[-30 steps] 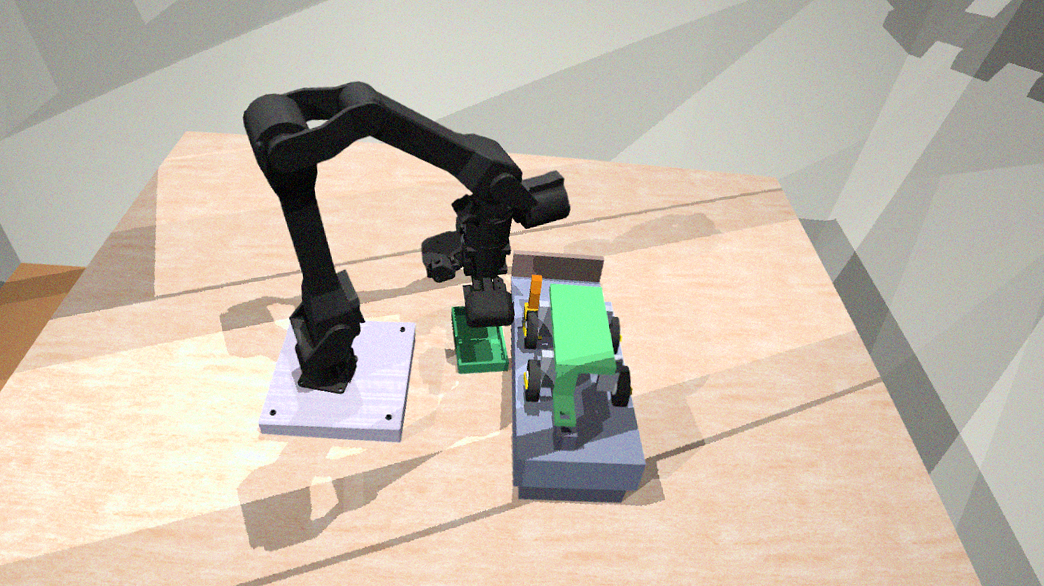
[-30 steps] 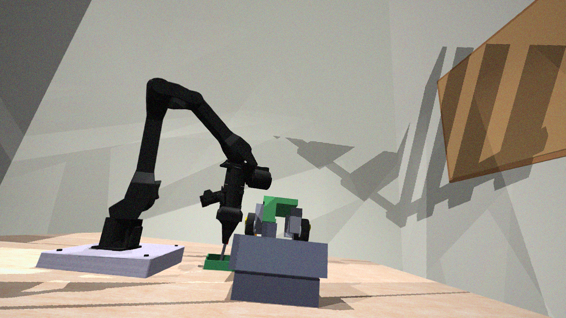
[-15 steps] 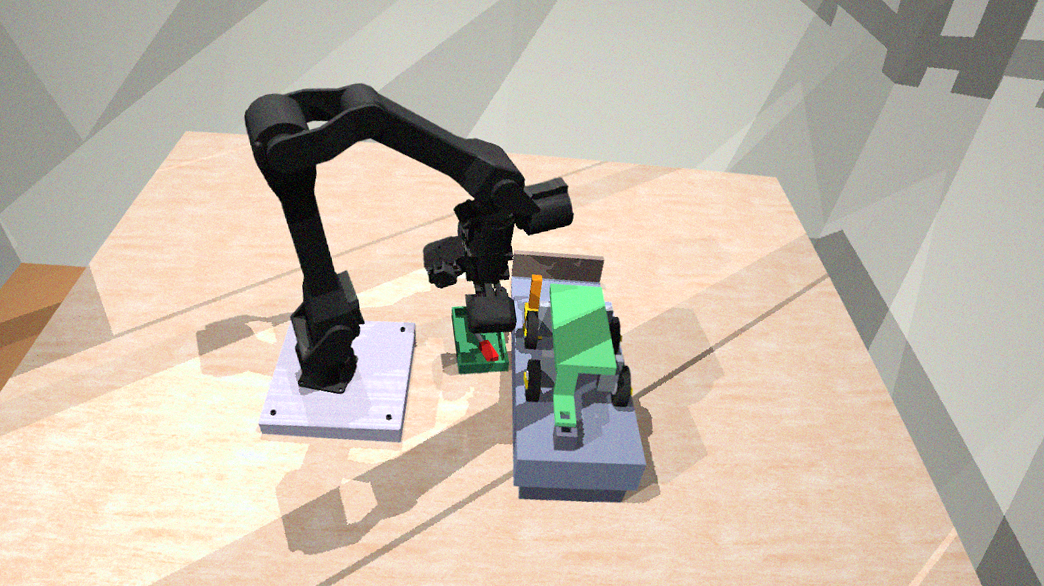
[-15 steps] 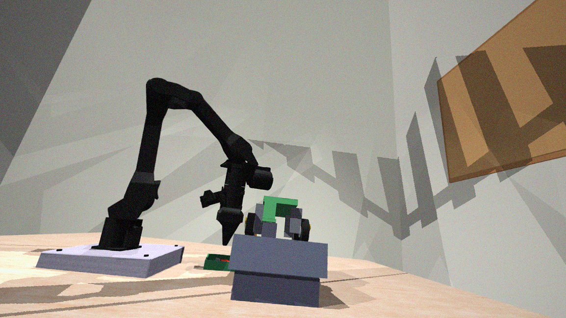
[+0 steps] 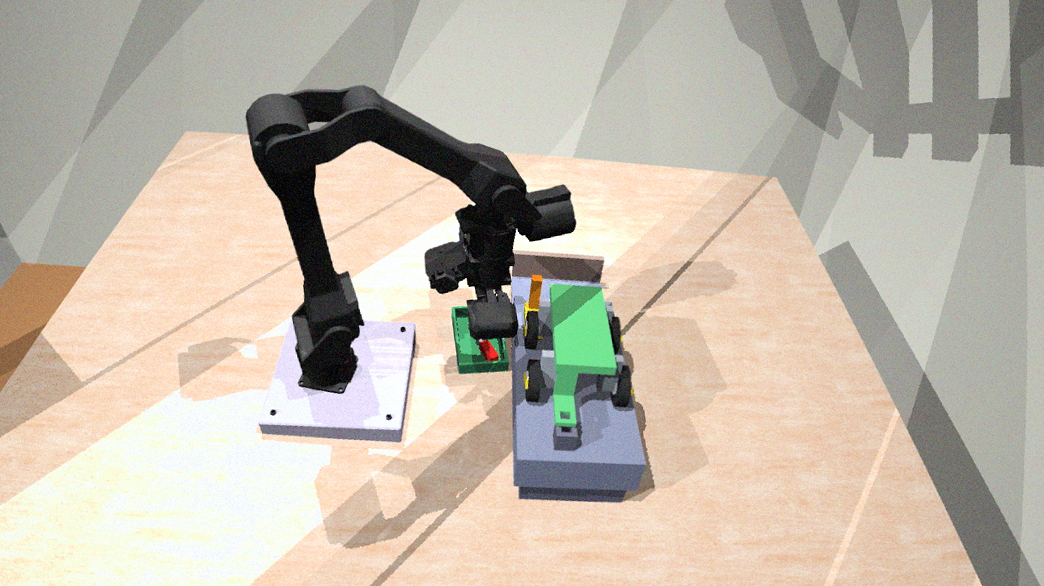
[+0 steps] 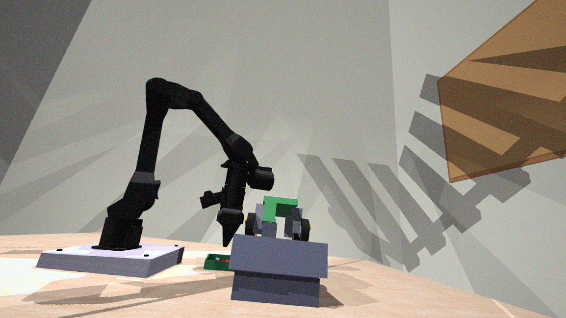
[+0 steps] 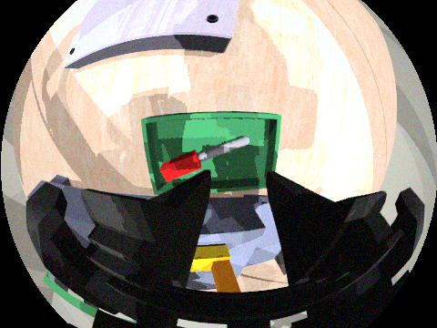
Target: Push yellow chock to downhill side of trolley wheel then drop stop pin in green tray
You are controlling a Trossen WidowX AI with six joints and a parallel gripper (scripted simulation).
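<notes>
The red-headed stop pin lies 1 cm ahead of my gripper tip, 2 cm to the right of it and 4 cm below it. The rest, counted from my gripper tip: grey ramp 14 cm ahead, 10 cm to the right; then yellow chock 8 cm ahead, 1 cm to the right, 3 cm above; then green tray 2 cm to the right, 6 cm below.
</notes>
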